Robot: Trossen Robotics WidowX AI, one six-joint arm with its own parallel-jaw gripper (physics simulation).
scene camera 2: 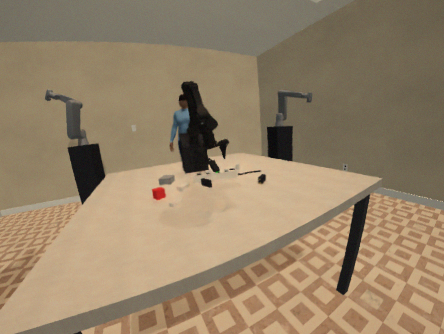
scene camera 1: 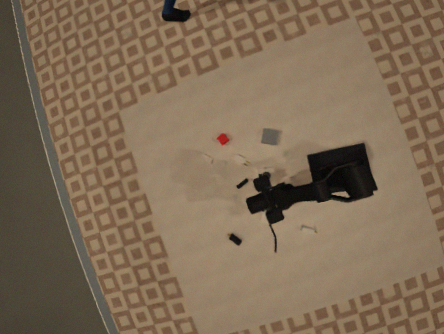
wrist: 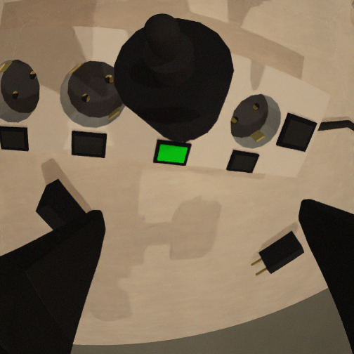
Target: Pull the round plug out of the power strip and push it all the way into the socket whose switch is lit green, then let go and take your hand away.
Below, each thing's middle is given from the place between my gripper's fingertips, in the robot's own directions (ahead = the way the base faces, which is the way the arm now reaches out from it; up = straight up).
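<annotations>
With the black round plug point(wrist: 174, 73), my gripper is 30 mm above it, 40 mm past it and 10 mm to the left of it. Counting from my hand, there's a black two-pin plug point(wrist: 284, 250) that's 80 mm below, 160 mm ahead and 170 mm to the left, and a black block point(wrist: 56, 206) that's 80 mm below, 80 mm ahead and 80 mm to the right.
</annotations>
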